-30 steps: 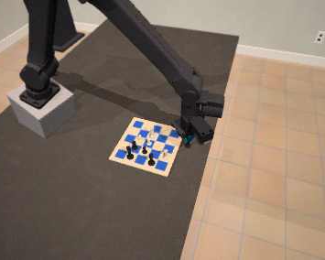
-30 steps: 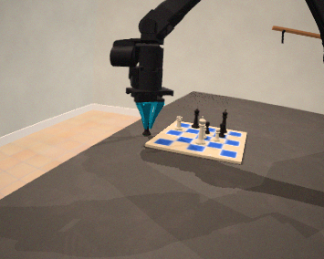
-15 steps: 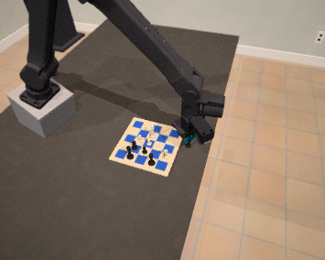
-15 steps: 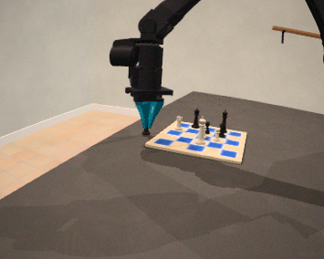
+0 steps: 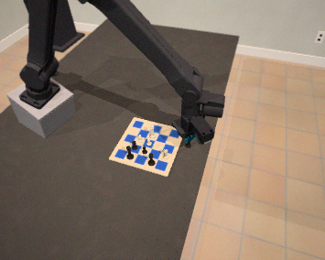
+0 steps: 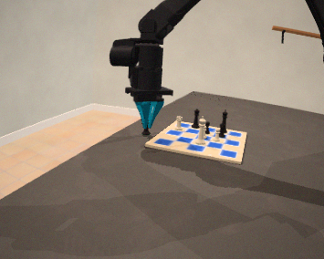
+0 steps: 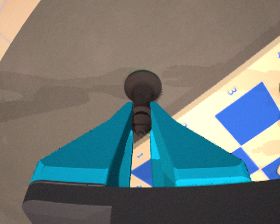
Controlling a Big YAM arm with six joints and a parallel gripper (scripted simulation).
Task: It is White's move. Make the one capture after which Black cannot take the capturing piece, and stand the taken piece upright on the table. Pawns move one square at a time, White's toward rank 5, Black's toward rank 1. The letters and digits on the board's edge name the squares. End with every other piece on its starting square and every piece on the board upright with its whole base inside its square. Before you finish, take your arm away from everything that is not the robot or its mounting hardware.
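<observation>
The blue-and-cream chessboard lies 130 mm behind my hand, 50 mm to the right of it and 30 mm below it. From my hand the other things lie so: tall white piece (140 mm behind, 10 mm to the right, 10 mm above); then tall black piece (170 mm behind, 130 mm to the right, 10 mm above).
</observation>
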